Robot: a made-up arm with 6 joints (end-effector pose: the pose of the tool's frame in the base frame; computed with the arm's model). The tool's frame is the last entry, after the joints. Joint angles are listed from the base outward.
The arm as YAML. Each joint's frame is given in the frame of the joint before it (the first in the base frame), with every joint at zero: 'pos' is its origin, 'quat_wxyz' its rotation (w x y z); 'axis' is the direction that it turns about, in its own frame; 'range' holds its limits. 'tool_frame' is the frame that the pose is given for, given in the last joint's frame.
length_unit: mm
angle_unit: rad
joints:
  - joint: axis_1
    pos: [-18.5, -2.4, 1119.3]
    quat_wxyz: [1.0, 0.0, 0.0, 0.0]
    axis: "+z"
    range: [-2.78, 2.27]
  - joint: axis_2
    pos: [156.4, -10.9, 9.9]
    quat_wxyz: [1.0, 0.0, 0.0, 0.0]
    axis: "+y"
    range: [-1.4, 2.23]
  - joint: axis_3
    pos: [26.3, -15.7, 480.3]
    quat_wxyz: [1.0, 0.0, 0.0, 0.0]
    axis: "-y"
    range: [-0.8, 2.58]
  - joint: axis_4
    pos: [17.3, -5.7, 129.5]
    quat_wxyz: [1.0, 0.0, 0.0, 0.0]
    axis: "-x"
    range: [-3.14, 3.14]
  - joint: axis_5
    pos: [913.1, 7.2, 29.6]
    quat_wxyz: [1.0, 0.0, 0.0, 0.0]
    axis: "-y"
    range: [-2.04, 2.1]
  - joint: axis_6
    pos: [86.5, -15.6, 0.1]
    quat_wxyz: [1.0, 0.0, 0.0, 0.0]
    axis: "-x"
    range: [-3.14, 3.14]
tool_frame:
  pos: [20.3, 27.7, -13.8]
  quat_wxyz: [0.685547, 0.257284, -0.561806, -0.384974]
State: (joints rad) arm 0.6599 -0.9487 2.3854 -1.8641 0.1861 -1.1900
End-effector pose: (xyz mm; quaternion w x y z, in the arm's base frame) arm -909.1 -824.2 1112.0 0.0529 0.3925 0.4071 0.8231
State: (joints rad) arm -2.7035 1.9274 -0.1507 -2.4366 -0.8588 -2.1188
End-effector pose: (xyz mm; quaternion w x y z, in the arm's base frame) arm -226.2 -95.5 -28.7 0.4825 -0.1498 -0.1248 -0.8539
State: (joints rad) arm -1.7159 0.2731 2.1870 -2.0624 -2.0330 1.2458
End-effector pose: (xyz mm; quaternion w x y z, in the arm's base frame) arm 17.2 104.8 2342.0 0.8065 -0.2257 -0.4625 0.2910
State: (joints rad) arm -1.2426 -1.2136 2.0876 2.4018 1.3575 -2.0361
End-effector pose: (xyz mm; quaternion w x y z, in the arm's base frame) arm -337.1 1146.6 1144.1 0.0053 0.5964 0.7488 -0.2891
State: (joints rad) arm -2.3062 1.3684 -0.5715 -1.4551 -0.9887 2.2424
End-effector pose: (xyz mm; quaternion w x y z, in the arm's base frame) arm -237.3 -288.7 256.7 0.2592 0.4141 -0.1932 -0.8509
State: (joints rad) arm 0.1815 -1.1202 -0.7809 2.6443 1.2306 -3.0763
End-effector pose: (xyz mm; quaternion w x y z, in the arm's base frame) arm 583.3 172.3 1704.3 0.9018 0.2815 -0.0825 -0.3174
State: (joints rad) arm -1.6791 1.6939 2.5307 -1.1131 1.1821 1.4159
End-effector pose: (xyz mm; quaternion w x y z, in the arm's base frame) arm -290.1 -1155.4 1896.0 0.4441 0.5197 0.6424 0.3463
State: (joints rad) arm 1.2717 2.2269 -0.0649 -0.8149 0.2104 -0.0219
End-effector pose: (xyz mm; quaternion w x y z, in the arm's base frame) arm 16.1 -50.6 -76.6 0.8915 -0.3879 0.0008 -0.2338
